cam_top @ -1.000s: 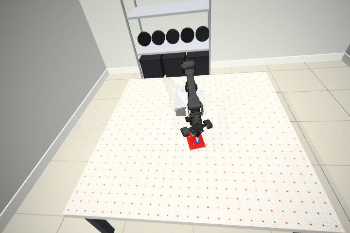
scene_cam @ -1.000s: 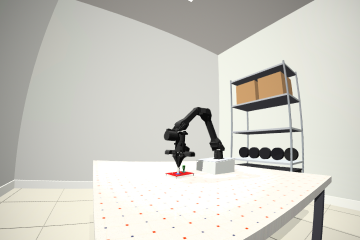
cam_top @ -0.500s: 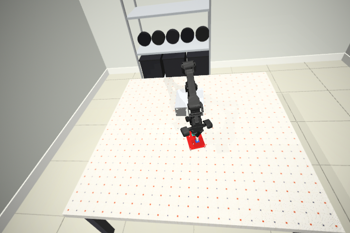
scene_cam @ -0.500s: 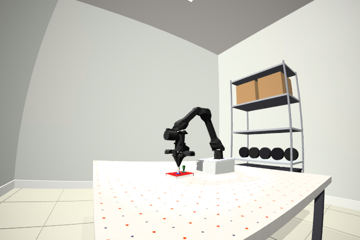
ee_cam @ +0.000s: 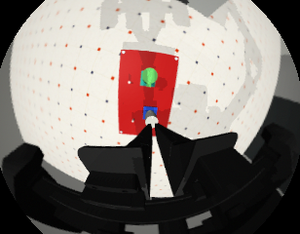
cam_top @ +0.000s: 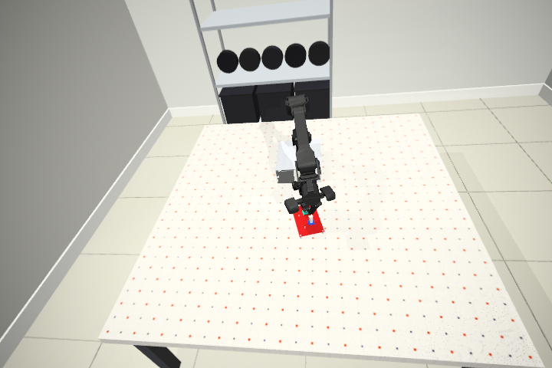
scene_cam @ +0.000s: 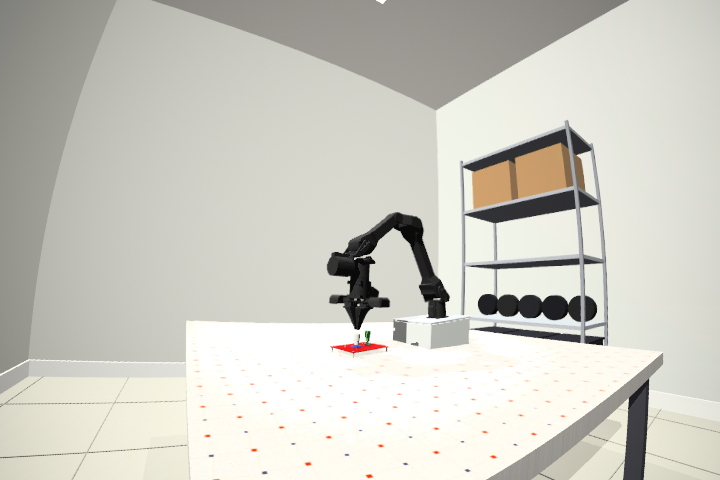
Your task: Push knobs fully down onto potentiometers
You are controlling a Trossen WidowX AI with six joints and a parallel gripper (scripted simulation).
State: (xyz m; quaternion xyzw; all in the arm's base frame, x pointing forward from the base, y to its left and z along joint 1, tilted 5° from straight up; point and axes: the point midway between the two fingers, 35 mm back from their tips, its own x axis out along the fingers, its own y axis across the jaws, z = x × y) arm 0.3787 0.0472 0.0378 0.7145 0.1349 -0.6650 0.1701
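My gripper tip is now 3 cm above the pale knob. The rest, counted from my gripper tip: green knob (5 cm behind, 3 cm to the right, 2 cm below).
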